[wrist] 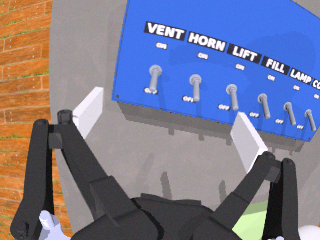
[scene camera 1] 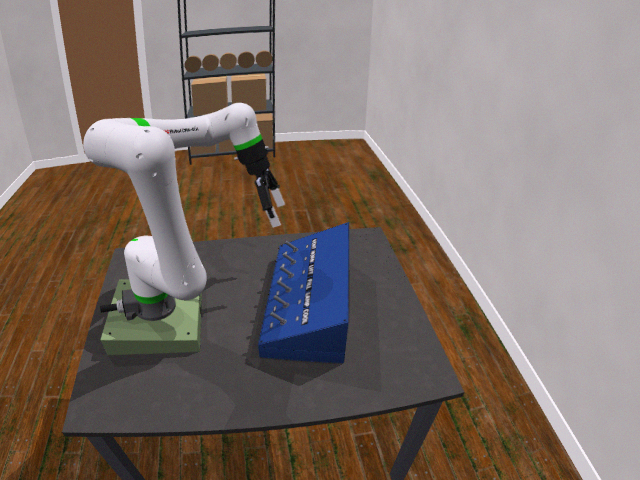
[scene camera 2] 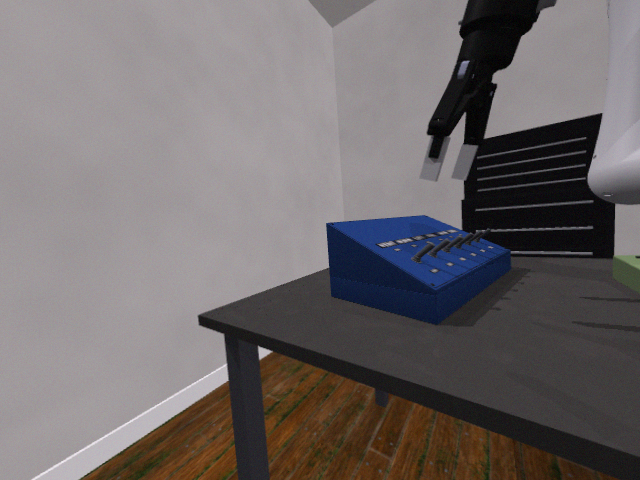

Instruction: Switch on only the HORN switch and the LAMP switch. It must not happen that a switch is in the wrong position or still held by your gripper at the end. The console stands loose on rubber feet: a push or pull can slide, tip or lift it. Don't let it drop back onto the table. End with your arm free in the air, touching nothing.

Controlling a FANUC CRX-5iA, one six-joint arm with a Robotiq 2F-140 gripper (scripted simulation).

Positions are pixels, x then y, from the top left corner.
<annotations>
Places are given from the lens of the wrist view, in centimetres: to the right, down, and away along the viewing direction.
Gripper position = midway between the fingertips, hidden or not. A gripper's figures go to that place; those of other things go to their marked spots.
my gripper (wrist: 169, 111): 1, -1, 21
blue sloped console (wrist: 260, 56): 18, -11, 33
</annotations>
